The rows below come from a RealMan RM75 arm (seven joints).
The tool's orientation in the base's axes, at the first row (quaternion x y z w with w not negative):
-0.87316 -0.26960 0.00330 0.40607
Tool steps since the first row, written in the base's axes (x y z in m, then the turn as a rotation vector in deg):
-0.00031 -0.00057 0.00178 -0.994 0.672 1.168
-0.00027 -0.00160 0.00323 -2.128 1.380 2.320
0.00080 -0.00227 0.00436 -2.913 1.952 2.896
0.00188 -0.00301 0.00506 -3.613 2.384 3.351
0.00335 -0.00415 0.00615 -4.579 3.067 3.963
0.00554 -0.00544 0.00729 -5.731 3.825 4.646
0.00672 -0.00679 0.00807 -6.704 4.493 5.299
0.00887 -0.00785 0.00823 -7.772 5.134 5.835
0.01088 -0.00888 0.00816 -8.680 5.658 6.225
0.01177 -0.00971 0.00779 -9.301 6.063 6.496
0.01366 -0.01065 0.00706 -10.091 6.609 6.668
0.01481 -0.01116 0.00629 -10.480 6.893 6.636
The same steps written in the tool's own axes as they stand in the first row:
-0.00016 -0.00111 -0.00153 -0.282 -1.648 -0.084
-0.00030 -0.00158 -0.00324 -0.671 -3.370 -0.101
0.00054 -0.00153 -0.00471 -0.948 -4.447 0.094
0.00126 -0.00114 -0.00594 -1.245 -5.325 0.252
0.00221 -0.00063 -0.00781 -1.616 -6.571 0.542
0.00371 0.00027 -0.00998 -2.096 -7.993 0.880
0.00425 0.00097 -0.01172 -2.472 -9.264 1.133
0.00562 0.00242 -0.01306 -2.967 -10.481 1.467
0.00683 0.00395 -0.01419 -3.412 -11.458 1.781
0.00712 0.00507 -0.01473 -3.693 -12.154 2.025
0.00814 0.00697 -0.01533 -4.073 -12.933 2.474
0.00871 0.00832 -0.01544 -4.278 -13.241 2.783

